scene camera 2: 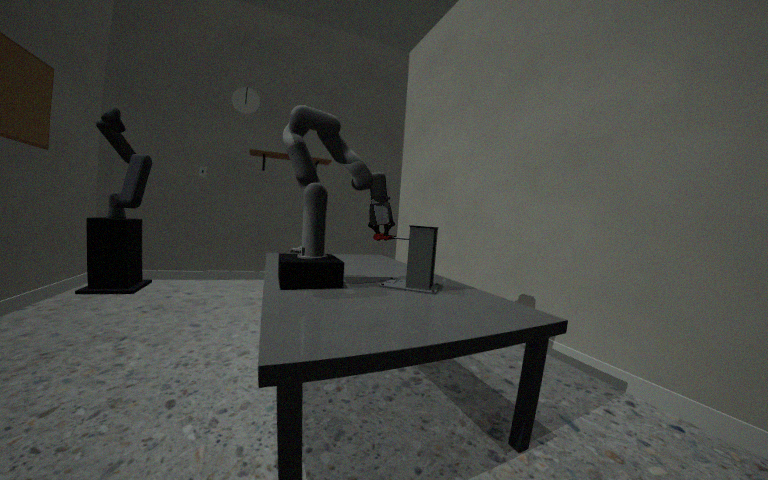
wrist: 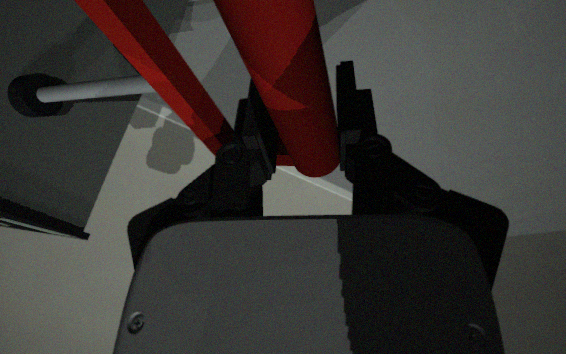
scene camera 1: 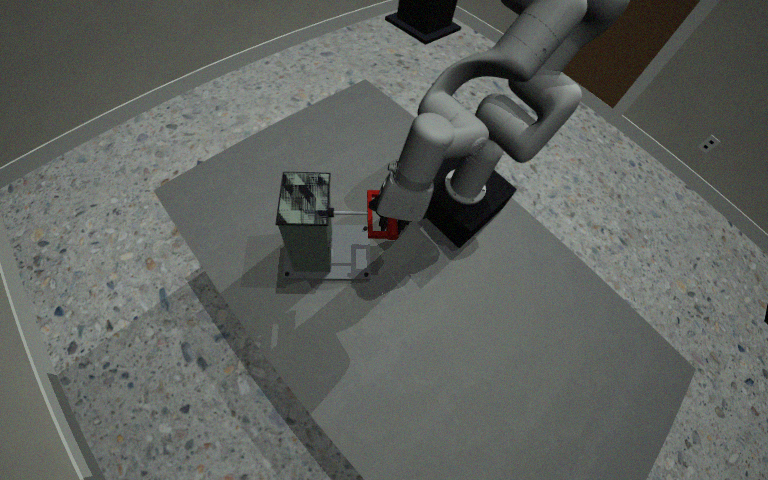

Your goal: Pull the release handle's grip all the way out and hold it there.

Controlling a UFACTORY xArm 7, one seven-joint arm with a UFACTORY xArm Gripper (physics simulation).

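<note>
The release handle's red grip (scene camera 1: 382,234) (scene camera 2: 379,237) (wrist: 295,75) is a frame with a thick round bar. It stands out from the upright grey-green housing (scene camera 1: 306,249) (scene camera 2: 421,257) (wrist: 50,170) on a bare metal rod (scene camera 1: 350,212) (scene camera 2: 401,238) (wrist: 95,90), well above the base plate (scene camera 1: 343,240). My gripper (scene camera 2: 382,231) (wrist: 305,88) is shut on the round bar, with one black finger on each side and the left finger inside the frame. A narrow gap shows beside the bar in the wrist view. The arm's wrist hides part of the grip in scene camera 1.
The housing stands on the grey table (scene camera 1: 509,339) (scene camera 2: 351,322). The arm's black base block (scene camera 1: 453,229) (scene camera 2: 310,273) is close to the grip's outer side. A second arm on a black pedestal (scene camera 2: 113,254) stands on the floor beyond the table. A wall runs behind the housing.
</note>
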